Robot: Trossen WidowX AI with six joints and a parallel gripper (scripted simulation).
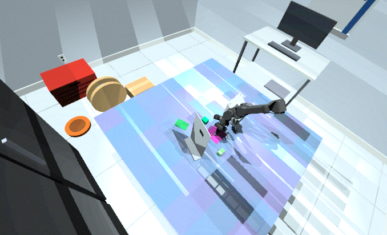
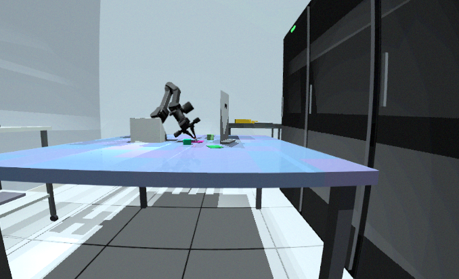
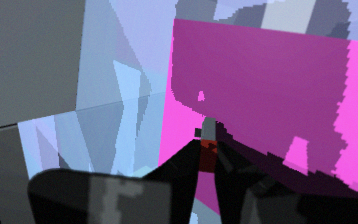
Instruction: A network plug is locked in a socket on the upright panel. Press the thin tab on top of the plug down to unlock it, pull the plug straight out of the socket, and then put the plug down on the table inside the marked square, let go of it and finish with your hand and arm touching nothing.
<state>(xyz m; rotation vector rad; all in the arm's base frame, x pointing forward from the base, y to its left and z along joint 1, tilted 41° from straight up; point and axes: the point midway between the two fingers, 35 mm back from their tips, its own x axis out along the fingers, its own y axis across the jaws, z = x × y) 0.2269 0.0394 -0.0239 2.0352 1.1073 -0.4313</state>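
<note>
Right now the plug is right at my gripper tip. Round my gripper tip: cyan cube: 30 mm behind, 130 mm to the right, 10 mm below; grey upright panel: 190 mm ahead, 30 mm to the right, 120 mm above; flat magenta square: 10 mm behind, 20 mm below.
</note>
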